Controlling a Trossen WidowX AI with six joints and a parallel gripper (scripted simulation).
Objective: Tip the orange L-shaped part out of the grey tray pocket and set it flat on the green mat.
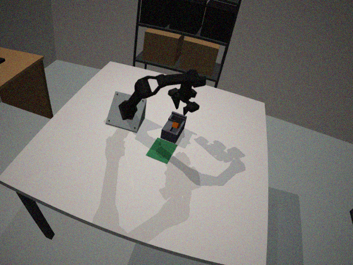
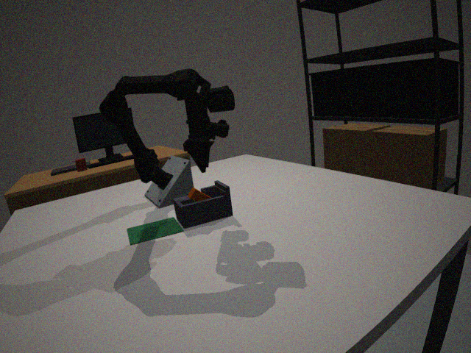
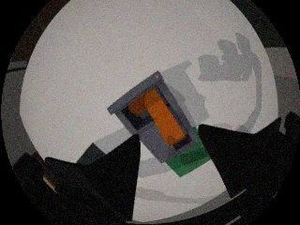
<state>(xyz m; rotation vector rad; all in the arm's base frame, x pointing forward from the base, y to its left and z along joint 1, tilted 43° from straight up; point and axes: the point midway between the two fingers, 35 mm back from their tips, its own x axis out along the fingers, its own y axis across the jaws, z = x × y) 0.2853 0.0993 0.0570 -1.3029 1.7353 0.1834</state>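
The orange L-shaped part lies 2 cm behind my gripper tip, 1 cm to the left of it and 10 cm below it. The rest, counted from my gripper tip: green mat: 4 cm behind, 17 cm to the right, 16 cm below.
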